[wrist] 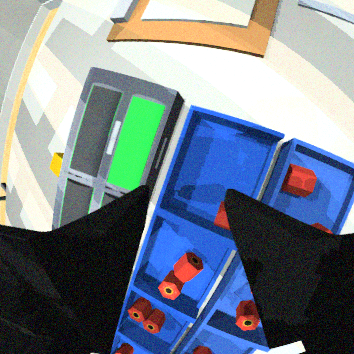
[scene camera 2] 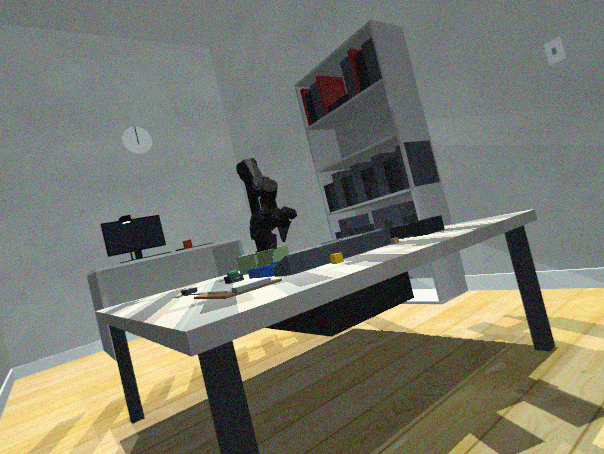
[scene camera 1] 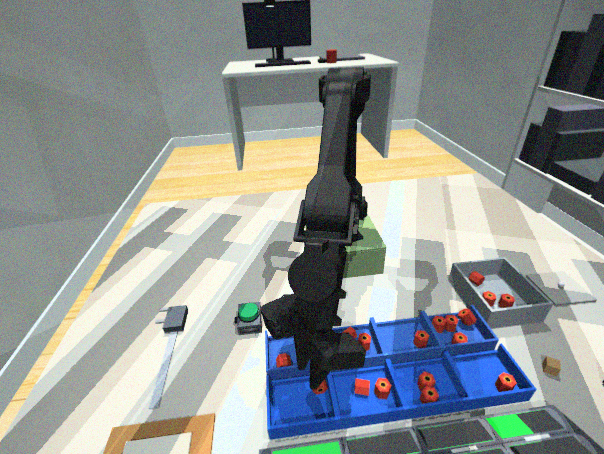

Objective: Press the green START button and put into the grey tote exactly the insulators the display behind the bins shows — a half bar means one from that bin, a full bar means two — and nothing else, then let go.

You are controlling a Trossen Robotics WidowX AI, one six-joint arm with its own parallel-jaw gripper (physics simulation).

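My gripper is part open and empty, low over the front left bin of the blue bins. A red insulator lies in that bin, partly hidden by a finger. Other red insulators lie in the other bins. The grey tote at the right holds three insulators. The green START button stands left of the bins. The display shows green bars and is cut off in scene camera 1.
A wooden board lies at the front left. A dark-headed tool lies left of the button. The green base block stands behind the bins. A tan block lies right of them. A yellow block lies beyond the display.
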